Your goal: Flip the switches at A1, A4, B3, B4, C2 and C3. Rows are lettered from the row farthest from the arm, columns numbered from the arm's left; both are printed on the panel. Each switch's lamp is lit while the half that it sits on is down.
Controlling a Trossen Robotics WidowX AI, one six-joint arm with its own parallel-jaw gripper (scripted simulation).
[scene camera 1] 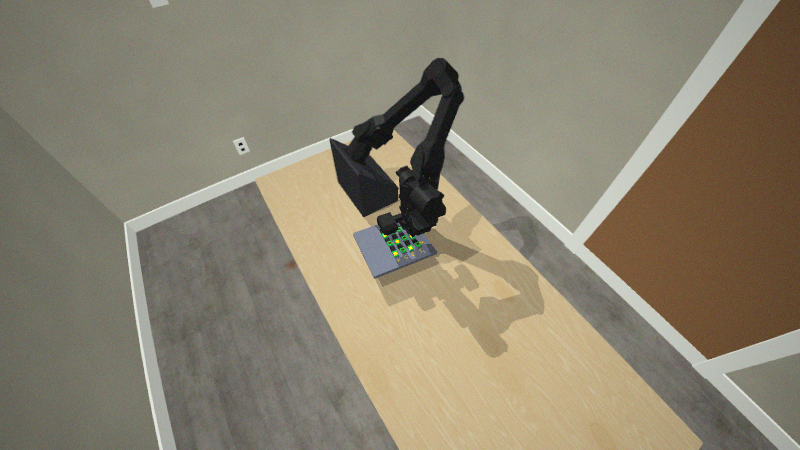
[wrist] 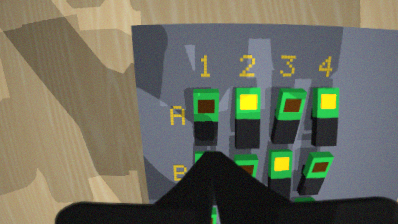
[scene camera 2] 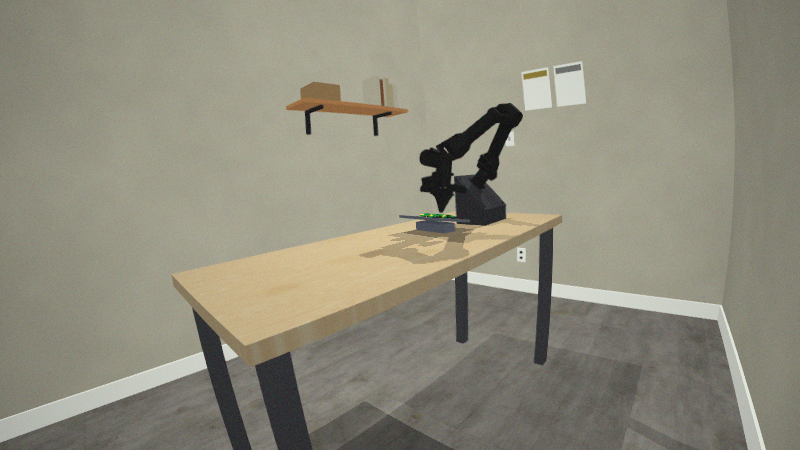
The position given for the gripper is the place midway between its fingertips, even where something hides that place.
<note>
In view: the gripper [scene camera 1: 412, 236], a switch A1 [wrist: 206, 101], a switch A3 [wrist: 290, 103], a switch A4 [wrist: 325, 100], a switch B3 [wrist: 280, 161] and a switch B4 [wrist: 317, 165].
The gripper shows as well in the wrist view [wrist: 212, 159].
</note>
